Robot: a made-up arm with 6 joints.
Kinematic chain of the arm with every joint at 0, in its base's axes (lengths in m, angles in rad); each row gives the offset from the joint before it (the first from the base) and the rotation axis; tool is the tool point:
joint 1: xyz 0 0 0.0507 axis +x
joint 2: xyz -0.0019 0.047 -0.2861 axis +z
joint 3: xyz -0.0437 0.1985 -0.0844 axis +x
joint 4: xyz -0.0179 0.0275 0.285 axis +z
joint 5: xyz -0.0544 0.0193 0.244 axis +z
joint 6: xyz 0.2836 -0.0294 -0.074 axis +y
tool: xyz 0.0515 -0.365 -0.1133
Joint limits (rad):
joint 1: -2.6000..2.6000
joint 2: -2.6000..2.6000
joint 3: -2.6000..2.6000
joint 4: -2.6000..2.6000
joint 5: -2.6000..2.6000
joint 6: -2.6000..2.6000
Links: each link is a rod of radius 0.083 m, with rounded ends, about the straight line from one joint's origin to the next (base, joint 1, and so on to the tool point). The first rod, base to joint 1, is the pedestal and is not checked.
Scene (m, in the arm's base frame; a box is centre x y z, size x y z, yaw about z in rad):
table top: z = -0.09
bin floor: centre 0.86 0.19 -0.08 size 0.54 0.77 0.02 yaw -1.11
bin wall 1: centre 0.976 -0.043 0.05 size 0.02 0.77 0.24 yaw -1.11
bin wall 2: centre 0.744 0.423 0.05 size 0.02 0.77 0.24 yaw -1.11
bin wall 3: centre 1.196 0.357 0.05 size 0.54 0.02 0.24 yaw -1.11
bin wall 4: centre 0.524 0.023 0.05 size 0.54 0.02 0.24 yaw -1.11
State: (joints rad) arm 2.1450 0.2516 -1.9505 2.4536 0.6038 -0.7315
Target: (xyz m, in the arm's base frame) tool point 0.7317 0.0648 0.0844
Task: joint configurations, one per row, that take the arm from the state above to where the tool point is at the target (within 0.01 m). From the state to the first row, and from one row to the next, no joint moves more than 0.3 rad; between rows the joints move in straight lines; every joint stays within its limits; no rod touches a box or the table.
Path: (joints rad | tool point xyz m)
1: 2.1200 0.0162 -1.7609 2.2452 0.3427 -0.8286 | -0.1873 0.5297 1.0235
2: 2.0950 -0.2192 -1.5713 2.0368 0.0816 -0.9258 | 0.2040 0.4506 1.0537
3: 2.0700 -0.4546 -1.3816 1.8284 -0.1796 -1.0229 | 0.5737 0.3387 0.8649
4: 2.0450 -0.6901 -1.1920 1.6200 -0.4407 -1.1200 | 0.7795 0.2087 0.4942
5: 2.0200 -0.9255 -1.0024 1.4116 -0.7018 -1.2172 | 0.7317 0.0648 0.0844

